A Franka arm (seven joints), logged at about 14 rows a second.
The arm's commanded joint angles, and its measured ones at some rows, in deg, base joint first. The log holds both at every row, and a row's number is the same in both.
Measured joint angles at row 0:
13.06 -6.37 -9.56 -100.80 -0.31 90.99 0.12
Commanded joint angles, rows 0 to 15:
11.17 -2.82 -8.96 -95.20 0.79 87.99 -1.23
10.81 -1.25 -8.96 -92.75 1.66 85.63 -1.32
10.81 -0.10 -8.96 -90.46 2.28 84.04 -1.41
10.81 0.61 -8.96 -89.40 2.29 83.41 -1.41
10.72 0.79 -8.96 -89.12 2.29 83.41 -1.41
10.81 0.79 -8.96 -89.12 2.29 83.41 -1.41
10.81 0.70 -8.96 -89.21 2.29 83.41 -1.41
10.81 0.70 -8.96 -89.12 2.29 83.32 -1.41
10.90 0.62 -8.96 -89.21 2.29 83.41 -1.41
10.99 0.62 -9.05 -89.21 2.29 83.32 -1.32
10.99 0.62 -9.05 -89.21 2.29 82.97 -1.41
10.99 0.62 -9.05 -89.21 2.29 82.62 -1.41
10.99 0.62 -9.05 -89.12 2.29 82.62 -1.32
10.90 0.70 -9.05 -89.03 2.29 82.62 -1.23
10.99 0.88 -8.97 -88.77 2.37 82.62 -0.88
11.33 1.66 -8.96 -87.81 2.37 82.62 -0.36
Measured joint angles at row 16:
11.73 0.02 -9.39 -90.60 1.20 84.05 0.06
